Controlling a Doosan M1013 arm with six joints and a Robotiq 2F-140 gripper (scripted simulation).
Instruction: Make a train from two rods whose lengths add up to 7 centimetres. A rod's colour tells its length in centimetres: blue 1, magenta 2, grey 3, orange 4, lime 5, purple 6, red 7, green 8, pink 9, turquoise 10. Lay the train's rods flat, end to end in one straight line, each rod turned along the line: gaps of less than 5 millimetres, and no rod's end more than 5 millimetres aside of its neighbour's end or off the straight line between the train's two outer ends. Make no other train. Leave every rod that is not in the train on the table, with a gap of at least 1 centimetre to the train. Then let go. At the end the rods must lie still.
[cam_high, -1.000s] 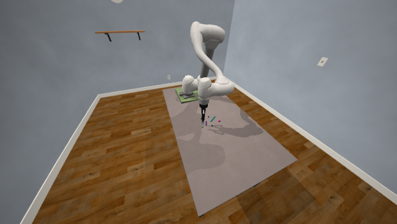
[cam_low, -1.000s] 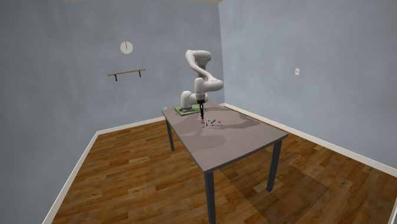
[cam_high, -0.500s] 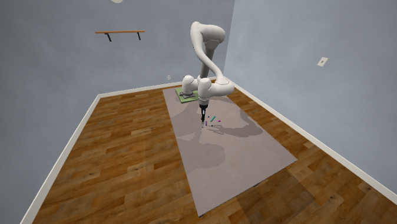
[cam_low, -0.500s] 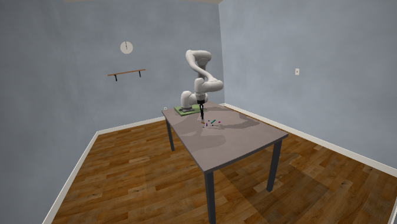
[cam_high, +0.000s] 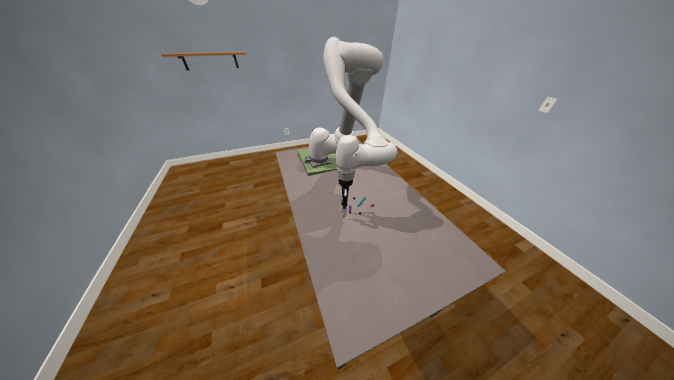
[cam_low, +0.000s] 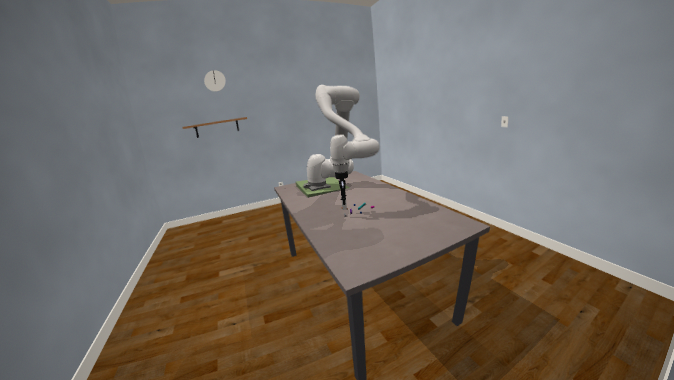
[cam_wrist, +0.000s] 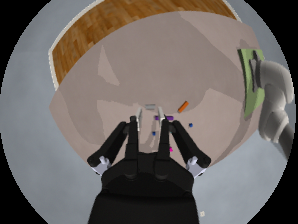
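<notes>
The grey rod lies 80 mm below my hand. Also, from my hand: orange rod 90 mm behind, 50 mm to the left, 80 mm below; purple rod 20 mm behind, 60 mm to the left, 80 mm below; blue rod 90 mm behind, 140 mm to the left, 80 mm below.
</notes>
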